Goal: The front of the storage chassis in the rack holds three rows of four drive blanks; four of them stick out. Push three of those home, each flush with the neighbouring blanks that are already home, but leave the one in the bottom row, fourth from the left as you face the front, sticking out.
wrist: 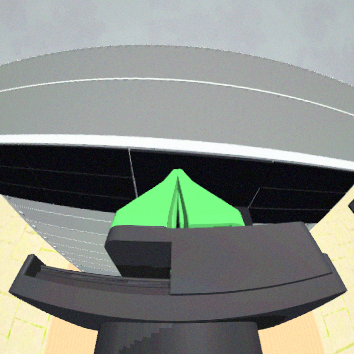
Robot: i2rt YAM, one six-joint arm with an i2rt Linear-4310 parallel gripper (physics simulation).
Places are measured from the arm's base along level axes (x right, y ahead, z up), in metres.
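Where they show: gripper, fingertip midpoint: (177, 175).
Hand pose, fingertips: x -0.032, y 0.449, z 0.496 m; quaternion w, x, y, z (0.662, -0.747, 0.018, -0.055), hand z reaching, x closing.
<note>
Each offset is from my fingertips to the top centre of the thing. "spot": to the spot under its first point.
The black front of the storage chassis @[spot: dx -0.107, dy +0.019, dz -0.009 m] (60, 172) runs across the wrist view under a bright white edge. Thin pale lines mark some joints between its blanks. My gripper (177, 175) is shut and empty, its green fingertips pointing at the middle of the black front; whether they touch it cannot be told. In the upper part of the front, near the fingertips, no blank visibly stands out. A small dark piece @[spot: dx +0.065, dy -0.019, dz -0.037 m] (245, 215) shows just right of the green fingers and looks like the side of a protruding lower blank. The fingers and gripper body hide the rest of the lower middle.
The grey top of the rack or chassis (175, 107) curves across above the black front. Pale grey ribbed panels (65, 232) lie below the front at the left. Yellow tiled floor (30, 295) shows at both sides. A dark object (351, 206) cuts the right edge.
</note>
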